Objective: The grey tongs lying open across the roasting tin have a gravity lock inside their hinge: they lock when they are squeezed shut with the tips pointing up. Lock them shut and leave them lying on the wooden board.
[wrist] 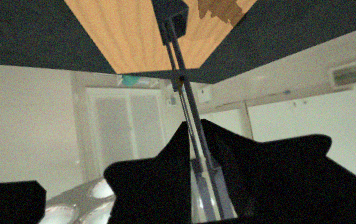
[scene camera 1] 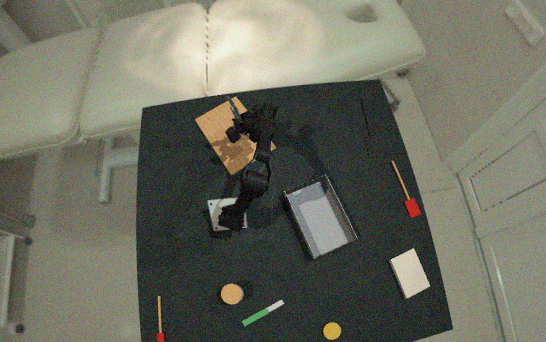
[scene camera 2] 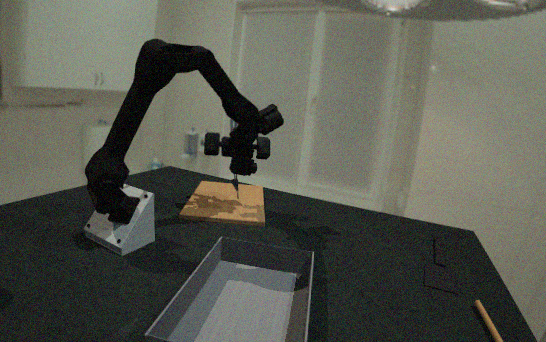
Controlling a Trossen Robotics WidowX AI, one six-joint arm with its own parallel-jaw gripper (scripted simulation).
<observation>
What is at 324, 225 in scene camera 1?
A roasting tin.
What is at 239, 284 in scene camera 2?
A roasting tin.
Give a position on a wooden board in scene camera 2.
At 217, 202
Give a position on a white block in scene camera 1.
407, 268
</observation>
